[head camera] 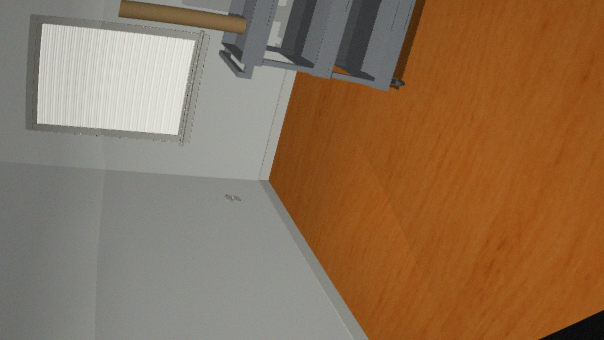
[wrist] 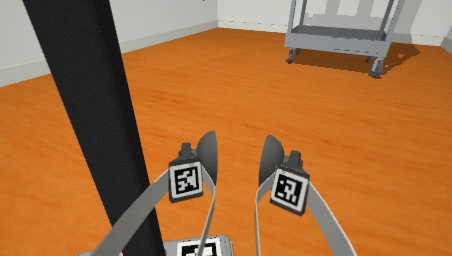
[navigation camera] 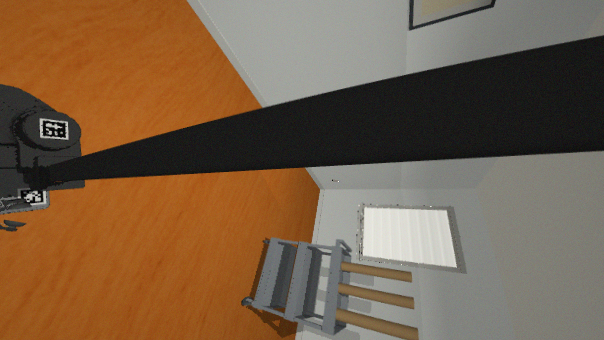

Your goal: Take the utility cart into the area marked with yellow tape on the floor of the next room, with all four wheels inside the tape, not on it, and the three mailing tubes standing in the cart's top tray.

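Places are measured from the robot's base along level axes (x ahead, y up, z right), in centimetres.
Where they show: gripper, fingertip midpoint: (wrist: 240, 151) (navigation camera: 28, 214).
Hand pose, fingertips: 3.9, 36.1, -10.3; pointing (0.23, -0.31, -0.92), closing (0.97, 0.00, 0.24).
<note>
After its pixels a point has its place, as x, y, z.
The grey utility cart (head camera: 332, 45) @(76.0, 48.6, -145.6) (navigation camera: 298, 280) @(90.1, 52.0, -136.2) (wrist: 335, 44) @(90.2, 17.6, -136.2) stands upright on its casters on the wooden floor, near the window wall. In the navigation camera view three brown mailing tubes (navigation camera: 376, 271) @(91.1, 112.1, -173.8) (navigation camera: 377, 296) @(104.6, 113.4, -159.2) (navigation camera: 377, 324) @(108.6, 114.8, -134.6) stand in its top tray, in a row. One mailing tube (head camera: 182, 16) @(91.3, 110.5, -173.7) shows in the head camera view. In the wrist view the cart's lower part is at the upper right, across a stretch of floor. My gripper (wrist: 240, 151) @(3.9, 36.1, -10.3) is open and empty, apart from the cart. The yellow tape does not show.
My black mast (navigation camera: 425, 110) @(-6.8, 126.3, -11.6) (wrist: 85, 100) @(-6.9, 40.5, -11.6) crosses the navigation and wrist views. A window with a white blind (head camera: 115, 80) @(98.7, 140.9, -301.2) (navigation camera: 407, 237) @(102.4, 147.2, -298.7) is in the wall by the cart. Two walls meet at a corner beside it, with skirting (head camera: 315, 255) @(-21.9, 0.3, -250.6) along the floor. A picture (navigation camera: 450, 10) @(-96.1, 165.9, -136.3) hangs on a wall.
</note>
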